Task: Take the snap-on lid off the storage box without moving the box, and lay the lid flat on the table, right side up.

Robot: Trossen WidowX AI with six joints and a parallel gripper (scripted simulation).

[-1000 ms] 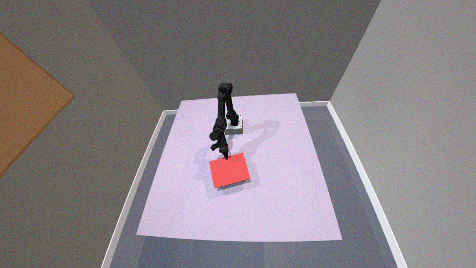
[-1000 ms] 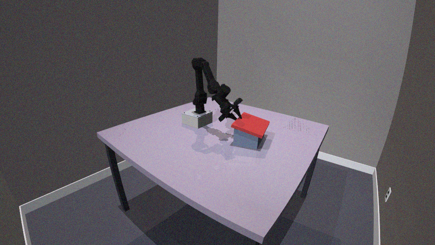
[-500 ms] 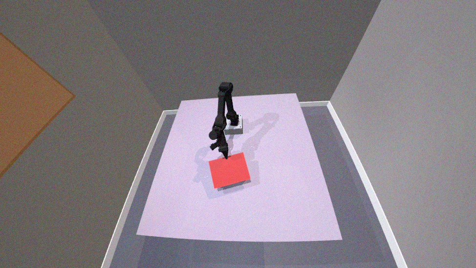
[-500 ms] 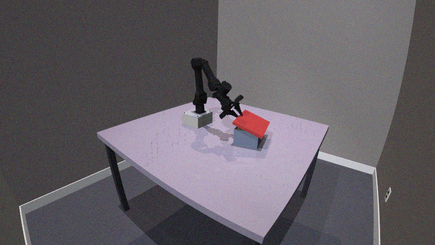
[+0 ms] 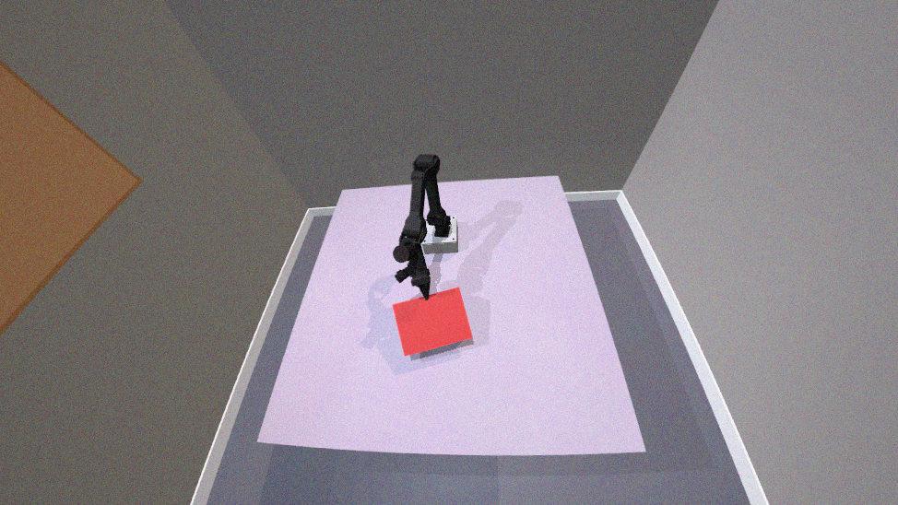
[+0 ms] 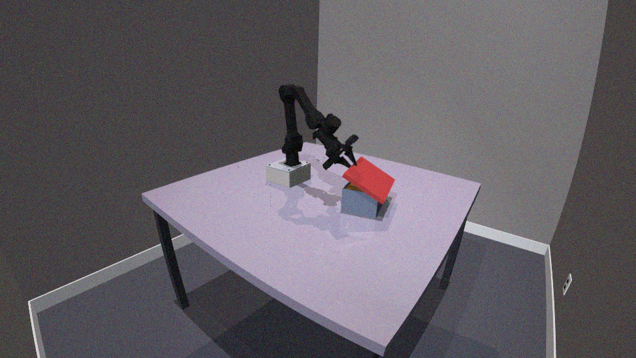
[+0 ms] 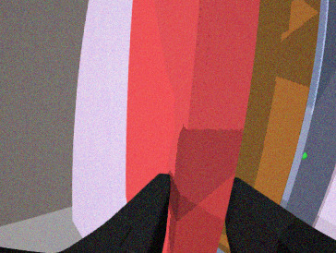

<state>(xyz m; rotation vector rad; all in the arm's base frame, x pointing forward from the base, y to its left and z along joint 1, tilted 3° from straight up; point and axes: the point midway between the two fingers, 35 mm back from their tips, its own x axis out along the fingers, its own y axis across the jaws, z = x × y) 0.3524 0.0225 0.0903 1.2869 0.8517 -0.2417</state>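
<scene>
Now: the red lid 7 cm ahead of my gripper tip, 3 cm to the left of it and 3 cm below it. The rest, counted from my gripper tip: storage box 11 cm below, 5 cm ahead, 2 cm to the left.
</scene>
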